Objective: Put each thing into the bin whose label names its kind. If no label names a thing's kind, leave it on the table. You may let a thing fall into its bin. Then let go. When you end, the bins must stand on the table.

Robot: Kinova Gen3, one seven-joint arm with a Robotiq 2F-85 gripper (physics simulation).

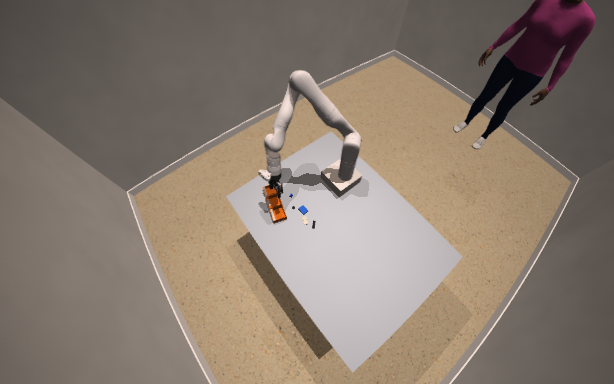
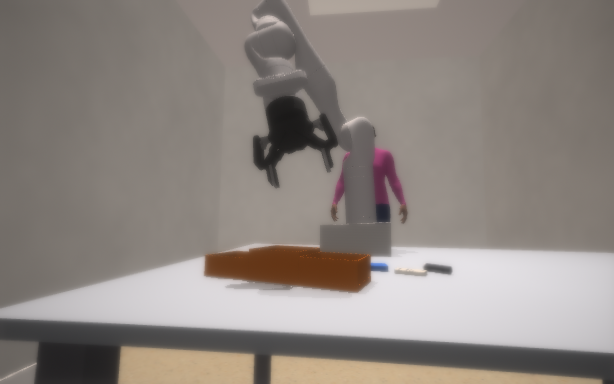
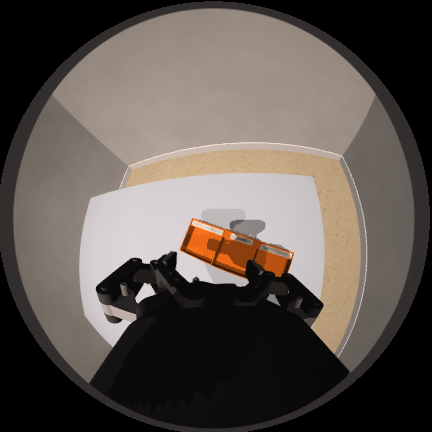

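Where they show: gripper, fingertip midpoint: (image 1: 275,193) (image 2: 302,178) (image 3: 211,263); arm's base, origin of the base link: (image 1: 345,175) (image 2: 361,224).
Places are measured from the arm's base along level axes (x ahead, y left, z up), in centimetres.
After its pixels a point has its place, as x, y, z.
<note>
Three orange bins stand in a row on the table: one near the arm (image 1: 270,190) (image 3: 275,261), a middle one (image 1: 273,202) @(42.6, -22.9, -7.5) (image 3: 236,254) @(42.2, -21.9, -7.5) and an end one (image 1: 278,215) @(46.5, -14.1, -7.5) (image 3: 201,242) @(46.0, -13.6, -7.5). Their white labels are too small to read. My gripper (image 1: 278,191) @(41.4, -19.5, 7.8) (image 2: 302,178) @(41.4, -19.5, 7.8) (image 3: 211,263) @(41.4, -19.5, 7.8) is open and empty, high above the bin row. Beside the bins lie a flat blue block (image 1: 303,210) @(33.7, -5.0, -7.2) (image 2: 379,267) @(35.3, -4.9, -7.5), a cream piece (image 1: 305,220) @(37.6, 0.4, -7.3) (image 2: 411,271) @(39.0, -0.4, -7.6), a black bar (image 1: 314,224) @(35.9, 6.2, -6.8) (image 2: 438,268) @(36.8, 5.5, -7.3), a small blue piece (image 1: 291,195) @(31.5, -17.6, -6.6) and a small dark piece (image 1: 293,207) @(36.4, -11.0, -7.3).
The arm's base (image 1: 341,179) @(4.8, 0.6, 1.0) (image 2: 355,239) @(9.8, -3.9, -3.9) stands on the grey-white table (image 1: 370,260) @(30.2, 44.5, -8.2) (image 2: 475,310) @(59.5, -1.9, -8.2), behind the loose things. The bins are near one table edge. A person in a pink top (image 1: 547,37) (image 2: 385,172) stands on the floor beyond the table.
</note>
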